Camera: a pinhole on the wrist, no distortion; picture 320 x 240 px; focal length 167.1 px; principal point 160.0 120.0 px. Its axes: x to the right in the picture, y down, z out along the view. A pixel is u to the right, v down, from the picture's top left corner.
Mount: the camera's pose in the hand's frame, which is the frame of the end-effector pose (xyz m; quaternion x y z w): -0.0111 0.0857 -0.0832 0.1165 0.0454 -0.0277 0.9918
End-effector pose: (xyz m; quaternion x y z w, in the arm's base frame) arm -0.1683 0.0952 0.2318 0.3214 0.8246 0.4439 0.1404
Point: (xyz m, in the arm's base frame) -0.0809 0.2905 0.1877
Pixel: 186 156
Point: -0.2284 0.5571 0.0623
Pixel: 268 142
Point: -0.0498 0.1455 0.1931
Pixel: 106 115
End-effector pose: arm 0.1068 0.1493 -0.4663 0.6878 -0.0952 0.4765 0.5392
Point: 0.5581 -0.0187 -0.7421
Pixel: 146 9
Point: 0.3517 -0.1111 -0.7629
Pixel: 86 36
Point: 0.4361 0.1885 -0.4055
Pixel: 285 15
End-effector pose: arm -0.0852 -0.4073 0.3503 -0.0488 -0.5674 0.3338 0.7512
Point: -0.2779 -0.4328 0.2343
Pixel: 35 183
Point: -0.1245 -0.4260 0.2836
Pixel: 54 69
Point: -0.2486 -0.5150 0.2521
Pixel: 30 114
